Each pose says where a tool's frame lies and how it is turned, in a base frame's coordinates. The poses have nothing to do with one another.
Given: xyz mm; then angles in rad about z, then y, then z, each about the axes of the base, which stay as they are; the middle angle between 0 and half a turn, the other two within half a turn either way.
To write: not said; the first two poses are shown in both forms.
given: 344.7, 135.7, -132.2, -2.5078, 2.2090, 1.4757
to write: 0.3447, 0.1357, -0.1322, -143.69, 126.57, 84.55
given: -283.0, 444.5, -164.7, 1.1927, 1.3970, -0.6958
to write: -0.2830, 0.4445, -0.1647, 68.34, 80.04, -39.87
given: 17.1, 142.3, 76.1, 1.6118, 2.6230, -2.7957
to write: 0.0171, 0.1423, 0.0761, 92.35, 150.29, -160.18
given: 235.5, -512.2, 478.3, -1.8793, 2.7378, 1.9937
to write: 0.2355, -0.5122, 0.4783, -107.68, 156.86, 114.23
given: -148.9, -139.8, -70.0, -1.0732, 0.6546, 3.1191
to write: -0.1489, -0.1398, -0.0700, -61.49, 37.51, 178.71
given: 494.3, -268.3, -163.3, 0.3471, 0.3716, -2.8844
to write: 0.4943, -0.2683, -0.1633, 19.89, 21.29, -165.26
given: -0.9, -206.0, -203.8, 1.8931, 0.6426, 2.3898
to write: -0.0009, -0.2060, -0.2038, 108.47, 36.82, 136.93
